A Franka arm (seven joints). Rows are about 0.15 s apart.
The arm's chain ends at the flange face. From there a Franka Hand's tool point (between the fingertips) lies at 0.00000 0.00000 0.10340 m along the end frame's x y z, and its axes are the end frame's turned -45 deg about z.
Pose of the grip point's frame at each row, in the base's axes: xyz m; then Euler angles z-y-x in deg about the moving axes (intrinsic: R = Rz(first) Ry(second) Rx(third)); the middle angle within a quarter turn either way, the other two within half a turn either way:
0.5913, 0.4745, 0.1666, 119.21, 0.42, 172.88
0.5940, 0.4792, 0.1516, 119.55, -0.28, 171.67
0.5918, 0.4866, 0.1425, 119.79, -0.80, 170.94
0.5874, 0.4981, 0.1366, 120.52, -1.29, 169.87
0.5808, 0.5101, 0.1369, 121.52, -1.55, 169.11
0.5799, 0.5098, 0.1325, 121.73, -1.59, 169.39
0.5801, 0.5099, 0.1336, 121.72, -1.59, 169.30
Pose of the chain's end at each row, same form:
0.5797, 0.4689, 0.2692, 74.46, -4.73, 174.66
0.5812, 0.4714, 0.2539, 74.83, -6.08, 174.29
0.5784, 0.4773, 0.2446, 75.08, -6.96, 174.13
0.5729, 0.4869, 0.2384, 75.85, -8.06, 173.71
0.5656, 0.4975, 0.2384, 76.88, -8.78, 173.35
0.5652, 0.4974, 0.2341, 77.07, -8.61, 173.58
0.5653, 0.4974, 0.2352, 77.06, -8.68, 173.52

